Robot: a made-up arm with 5 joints. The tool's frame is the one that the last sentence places.
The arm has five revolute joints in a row. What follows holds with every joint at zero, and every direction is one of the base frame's.
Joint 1 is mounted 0.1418 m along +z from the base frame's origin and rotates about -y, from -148.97 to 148.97 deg.
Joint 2 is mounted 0.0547 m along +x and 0.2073 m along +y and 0.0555 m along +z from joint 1 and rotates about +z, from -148.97 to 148.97 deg.
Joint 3 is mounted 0.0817 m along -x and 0.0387 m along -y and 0.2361 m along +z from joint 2 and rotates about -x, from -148.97 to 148.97 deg.
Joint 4 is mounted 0.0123 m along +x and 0.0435 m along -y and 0.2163 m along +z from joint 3 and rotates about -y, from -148.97 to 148.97 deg.
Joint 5 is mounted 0.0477 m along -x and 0.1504 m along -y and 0.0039 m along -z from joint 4 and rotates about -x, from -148.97 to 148.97 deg.
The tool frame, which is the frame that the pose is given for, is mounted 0.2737 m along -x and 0.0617 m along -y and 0.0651 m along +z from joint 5; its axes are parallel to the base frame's.
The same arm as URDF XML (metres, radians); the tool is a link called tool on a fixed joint. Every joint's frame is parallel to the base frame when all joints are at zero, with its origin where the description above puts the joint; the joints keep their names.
<robot name="arm">
  <joint name="tool_joint" type="fixed">
    <parent link="link5"/>
    <child link="tool"/>
    <origin xyz="-0.2737 -0.0617 0.0651" rpy="0 0 0"/>
  </joint>
  <joint name="joint 5" type="revolute">
    <parent link="link4"/>
    <child link="link5"/>
    <origin xyz="-0.0477 -0.1504 -0.0039" rpy="0 0 0"/>
    <axis xyz="-1 0 0"/>
    <limit lower="-2.6" upper="2.6"/>
  </joint>
  <joint name="joint 4" type="revolute">
    <parent link="link3"/>
    <child link="link4"/>
    <origin xyz="0.0123 -0.0435 0.2163" rpy="0 0 0"/>
    <axis xyz="0 -1 0"/>
    <limit lower="-2.6" upper="2.6"/>
  </joint>
  <joint name="joint 3" type="revolute">
    <parent link="link2"/>
    <child link="link3"/>
    <origin xyz="-0.0817 -0.0387 0.2361" rpy="0 0 0"/>
    <axis xyz="-1 0 0"/>
    <limit lower="-2.6" upper="2.6"/>
  </joint>
  <joint name="joint 2" type="revolute">
    <parent link="link1"/>
    <child link="link2"/>
    <origin xyz="0.0547 0.2073 0.0555" rpy="0 0 0"/>
    <axis xyz="0 0 1"/>
    <limit lower="-2.6" upper="2.6"/>
  </joint>
  <joint name="joint 1" type="revolute">
    <parent link="base_link"/>
    <child link="link1"/>
    <origin xyz="0 0 0.1418" rpy="0 0 0"/>
    <axis xyz="0 -1 0"/>
    <limit lower="-2.6" upper="2.6"/>
  </joint>
  <link name="base_link"/>
  <link name="link1"/>
  <link name="link2"/>
  <link name="link3"/>
  <link name="link4"/>
  <link name="link5"/>
  <link name="tool"/>
</robot>

